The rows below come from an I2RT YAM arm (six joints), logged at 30 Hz.
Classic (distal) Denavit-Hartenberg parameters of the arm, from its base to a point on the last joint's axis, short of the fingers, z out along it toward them. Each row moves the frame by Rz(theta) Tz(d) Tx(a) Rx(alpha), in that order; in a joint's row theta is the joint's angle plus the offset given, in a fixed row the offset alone. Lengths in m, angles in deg.
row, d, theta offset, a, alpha
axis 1, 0.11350, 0.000, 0.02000, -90.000
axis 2, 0.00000, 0.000, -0.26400, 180.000
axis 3, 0.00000, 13.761, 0.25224, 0.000
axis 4, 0.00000, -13.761, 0.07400, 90.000
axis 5, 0.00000, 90.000, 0.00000, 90.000
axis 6, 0.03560, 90.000, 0.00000, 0.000
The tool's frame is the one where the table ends.
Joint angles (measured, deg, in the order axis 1, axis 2, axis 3, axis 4, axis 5, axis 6), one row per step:
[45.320 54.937 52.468 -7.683 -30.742 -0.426]
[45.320 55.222 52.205 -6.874 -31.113 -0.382]
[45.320 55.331 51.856 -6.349 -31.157 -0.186]
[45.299 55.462 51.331 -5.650 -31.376 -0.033]
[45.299 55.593 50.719 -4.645 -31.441 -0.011]
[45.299 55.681 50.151 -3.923 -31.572 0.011]
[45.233 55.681 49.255 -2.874 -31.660 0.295]
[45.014 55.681 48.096 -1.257 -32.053 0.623]
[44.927 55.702 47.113 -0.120 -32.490 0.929]
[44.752 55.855 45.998 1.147 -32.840 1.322]
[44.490 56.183 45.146 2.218 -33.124 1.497]
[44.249 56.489 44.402 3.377 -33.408 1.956]
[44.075 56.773 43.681 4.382 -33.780 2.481]
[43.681 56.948 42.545 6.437 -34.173 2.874]
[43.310 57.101 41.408 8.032 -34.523 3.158]
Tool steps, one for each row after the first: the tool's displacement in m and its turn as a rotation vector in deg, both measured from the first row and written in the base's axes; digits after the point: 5 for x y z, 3 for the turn. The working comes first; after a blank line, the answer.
Tool pose at each row, in the base's axes (x y z in m, rotation vector in deg; the steps are taken from these numbers as rounded here):
[0.14081 0.16827 0.36054 -61.698 85.456 58.919]
[0.14172 0.16948 0.35942 -61.866 85.077 59.259]
[0.14226 0.17005 0.35784 -61.755 85.125 59.432]
[0.14290 0.17075 0.35543 -61.783 85.110 59.708]
[0.14364 0.17155 0.35302 -61.753 84.829 59.772]
[0.14411 0.17212 0.35052 -61.816 84.726 59.896]
[0.14467 0.17238 0.34689 -61.606 84.754 60.118]
[0.14560 0.17240 0.34266 -61.387 84.440 60.511]
[0.14599 0.17263 0.33858 -61.401 84.379 61.025]
[0.14704 0.17295 0.33343 -61.255 84.583 61.469]
[0.14874 0.17339 0.32891 -61.149 84.811 61.649]
[0.15029 0.17376 0.32528 -60.835 84.995 62.033]
[0.15144 0.17418 0.32160 -60.619 85.279 62.588]
[0.15303 0.17379 0.31762 -60.181 84.769 62.880]
[0.15433 0.17321 0.31288 -59.887 84.651 63.092]

[0.00091 0.00121 -0.00112 0.241 -0.095 0.358]
[0.00145 0.00178 -0.00270 0.339 0.053 0.373]
[0.00209 0.00248 -0.00511 0.430 0.196 0.545]
[0.00283 0.00328 -0.00752 0.628 0.040 0.607]
[0.00330 0.00385 -0.01002 0.695 0.030 0.733]
[0.00386 0.00411 -0.01365 0.877 0.206 0.714]
[0.00479 0.00413 -0.01788 1.317 0.242 0.839]
[0.00518 0.00436 -0.02196 1.525 0.494 1.142]
[0.00623 0.00468 -0.02711 1.647 0.913 1.258]
[0.00793 0.00512 -0.03163 1.641 1.191 1.250]
[0.00948 0.00549 -0.03526 1.848 1.585 1.228]
[0.01063 0.00591 -0.03894 2.000 2.135 1.348]
[0.01222 0.00552 -0.04292 2.637 2.011 1.310]
[0.01352 0.00494 -0.04766 2.942 2.095 1.257]

